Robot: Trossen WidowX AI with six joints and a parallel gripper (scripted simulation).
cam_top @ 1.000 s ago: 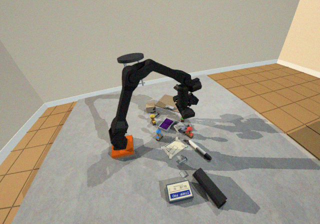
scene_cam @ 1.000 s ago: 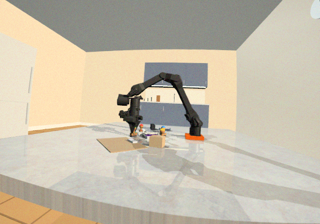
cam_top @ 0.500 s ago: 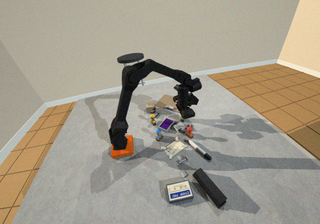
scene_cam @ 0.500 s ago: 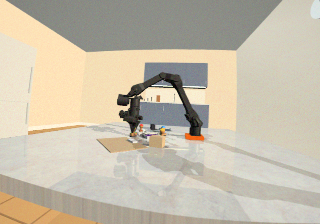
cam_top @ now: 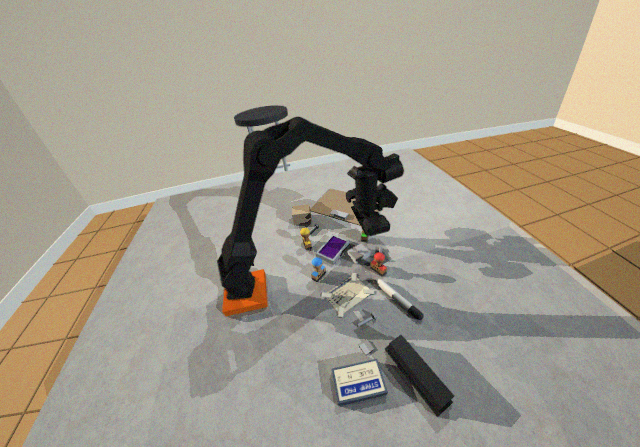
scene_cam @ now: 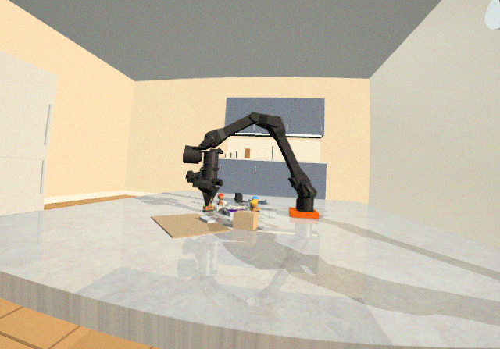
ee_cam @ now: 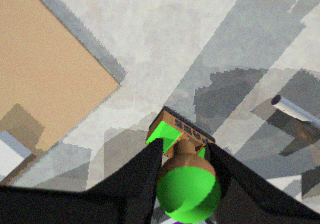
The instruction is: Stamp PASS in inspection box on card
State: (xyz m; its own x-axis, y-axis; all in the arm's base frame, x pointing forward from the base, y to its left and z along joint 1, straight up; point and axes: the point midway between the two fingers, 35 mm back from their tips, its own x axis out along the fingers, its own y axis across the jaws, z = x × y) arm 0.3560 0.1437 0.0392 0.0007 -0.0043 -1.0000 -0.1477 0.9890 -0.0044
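My gripper tip is 100 mm past the purple ink pad, 30 mm to the left of it and 20 mm above it. Round my gripper tip: yellow-knobbed stamp: 180 mm behind, 10 mm below; then green-knobbed stamp: right at my gripper tip; then red-knobbed stamp: 130 mm to the right, 10 mm below, 10 mm ahead.
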